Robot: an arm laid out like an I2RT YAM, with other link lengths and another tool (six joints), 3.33 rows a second.
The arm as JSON. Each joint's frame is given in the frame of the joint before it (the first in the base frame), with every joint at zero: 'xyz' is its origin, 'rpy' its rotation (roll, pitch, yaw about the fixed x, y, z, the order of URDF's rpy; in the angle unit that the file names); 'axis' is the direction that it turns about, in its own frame. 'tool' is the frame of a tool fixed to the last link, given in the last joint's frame.
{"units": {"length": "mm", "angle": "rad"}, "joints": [
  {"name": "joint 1", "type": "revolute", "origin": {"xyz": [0.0, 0.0, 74.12], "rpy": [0.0, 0.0, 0.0]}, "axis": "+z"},
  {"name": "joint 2", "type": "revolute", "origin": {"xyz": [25.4, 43.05, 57.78], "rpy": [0.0, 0.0, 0.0]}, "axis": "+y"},
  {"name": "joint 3", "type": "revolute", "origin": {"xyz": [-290.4, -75.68, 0.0], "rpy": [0.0, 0.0, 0.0]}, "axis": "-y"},
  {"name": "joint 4", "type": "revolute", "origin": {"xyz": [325.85, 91.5, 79.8], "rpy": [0.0, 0.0, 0.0]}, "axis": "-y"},
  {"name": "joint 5", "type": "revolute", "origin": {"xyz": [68.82, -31.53, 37.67], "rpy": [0.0, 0.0, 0.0]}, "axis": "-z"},
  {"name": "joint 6", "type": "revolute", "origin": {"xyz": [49.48, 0.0, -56.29], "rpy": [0.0, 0.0, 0.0]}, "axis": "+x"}
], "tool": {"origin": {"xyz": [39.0, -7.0, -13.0], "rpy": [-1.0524, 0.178, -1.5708]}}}
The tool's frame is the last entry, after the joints.
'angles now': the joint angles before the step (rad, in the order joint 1, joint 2, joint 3, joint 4, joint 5, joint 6). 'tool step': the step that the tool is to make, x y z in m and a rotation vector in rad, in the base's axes. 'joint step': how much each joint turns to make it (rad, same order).
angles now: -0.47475 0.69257 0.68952 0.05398 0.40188 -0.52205
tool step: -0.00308 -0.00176 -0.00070 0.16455 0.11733 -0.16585
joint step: 0.03738 0.09652 0.13465 -0.27693 0.19607 0.12475
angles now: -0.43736 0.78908 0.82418 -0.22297 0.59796 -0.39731
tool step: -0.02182 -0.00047 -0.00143 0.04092 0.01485 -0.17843
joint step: -0.00037 -0.00761 0.02175 -0.11787 0.16634 0.09118
